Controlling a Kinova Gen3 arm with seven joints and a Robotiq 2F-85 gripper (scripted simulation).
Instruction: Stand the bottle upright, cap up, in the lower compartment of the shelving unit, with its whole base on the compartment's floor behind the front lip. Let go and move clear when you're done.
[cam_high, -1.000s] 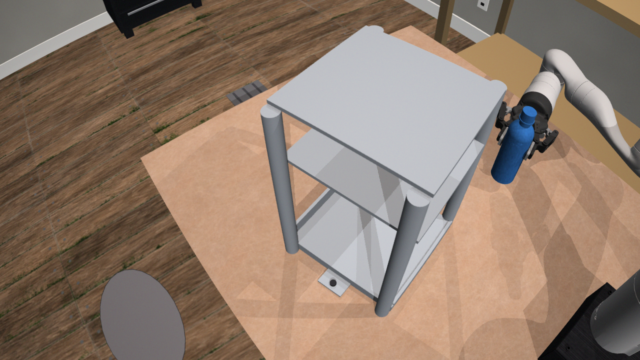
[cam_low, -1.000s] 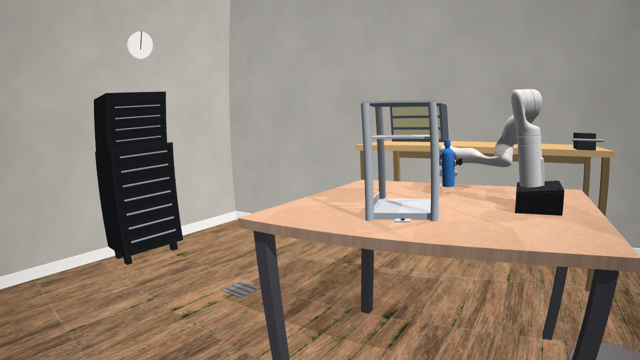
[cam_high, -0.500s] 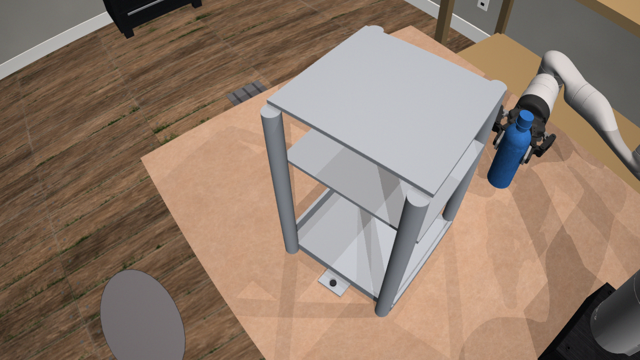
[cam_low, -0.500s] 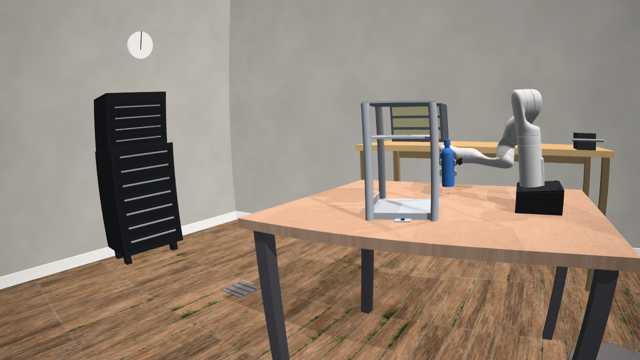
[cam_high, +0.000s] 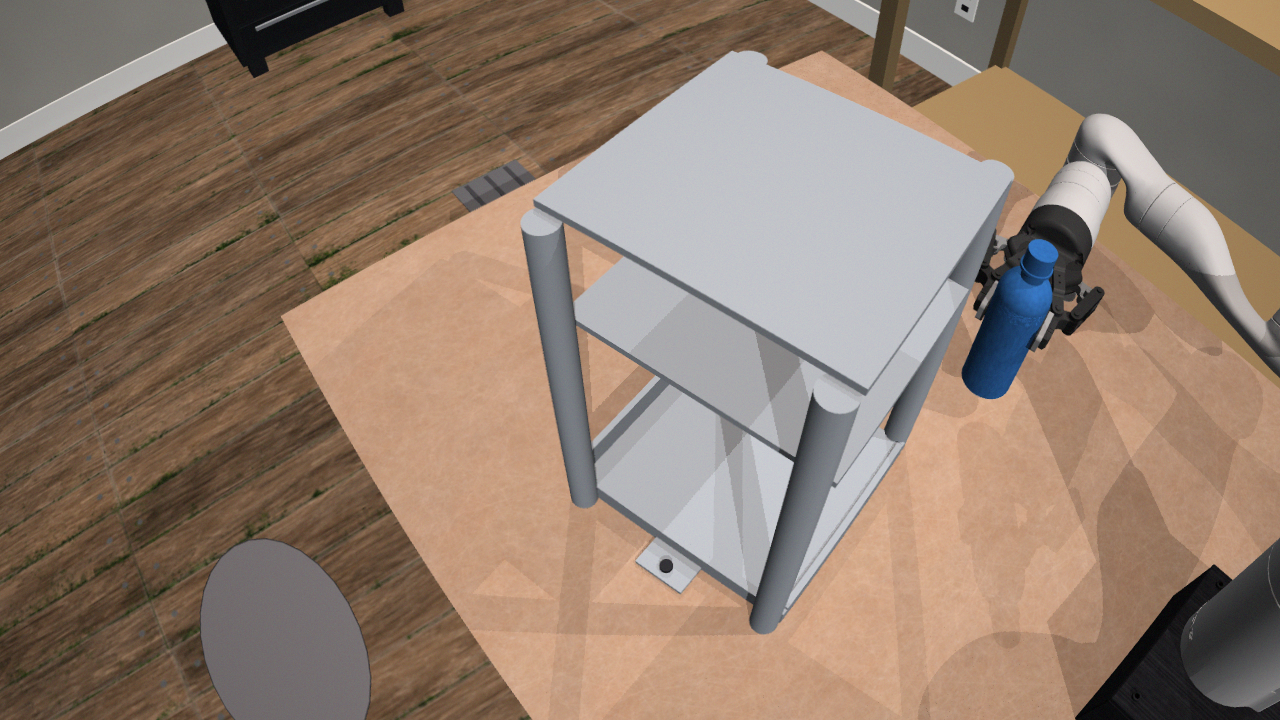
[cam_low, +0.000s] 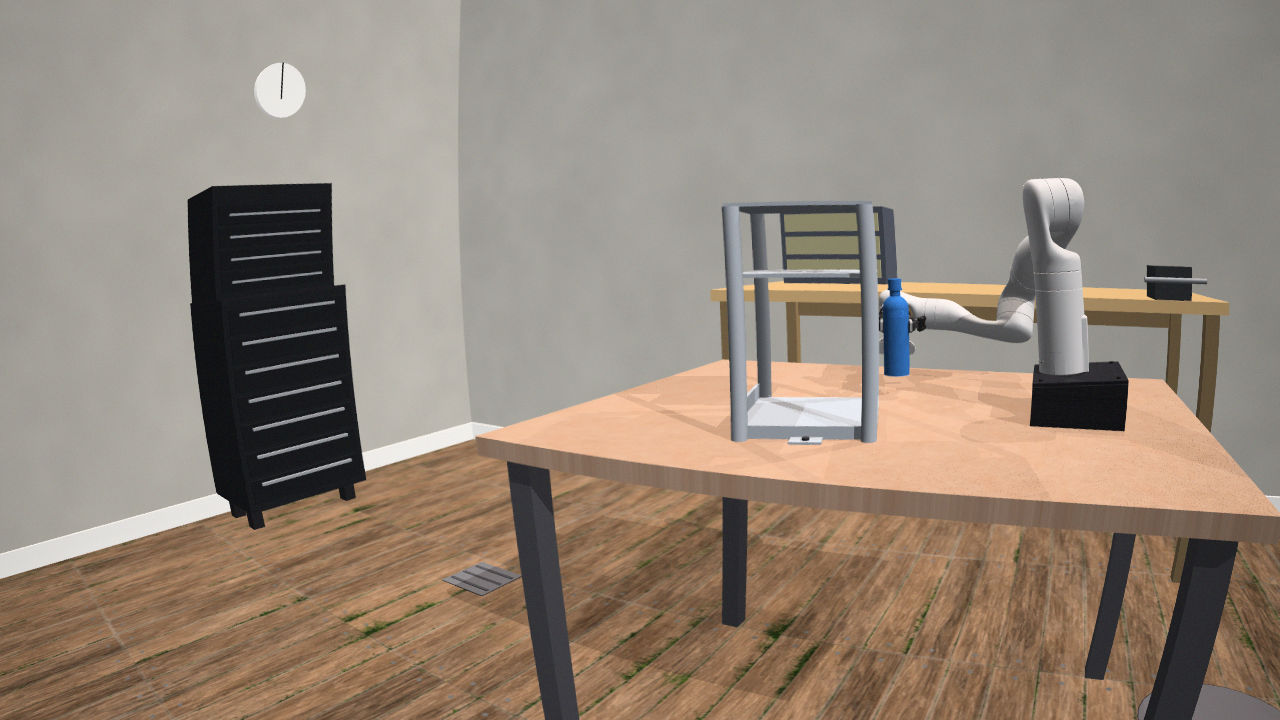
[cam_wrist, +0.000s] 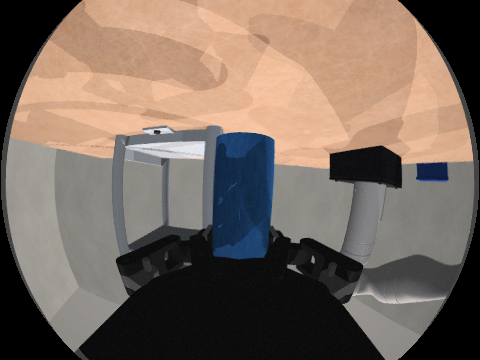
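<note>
The grey shelving unit is 13 cm ahead of my hand, 22 cm to the left of it and 4 cm above it. The rest, counted from my hand: blue bottle 2 cm above.
</note>
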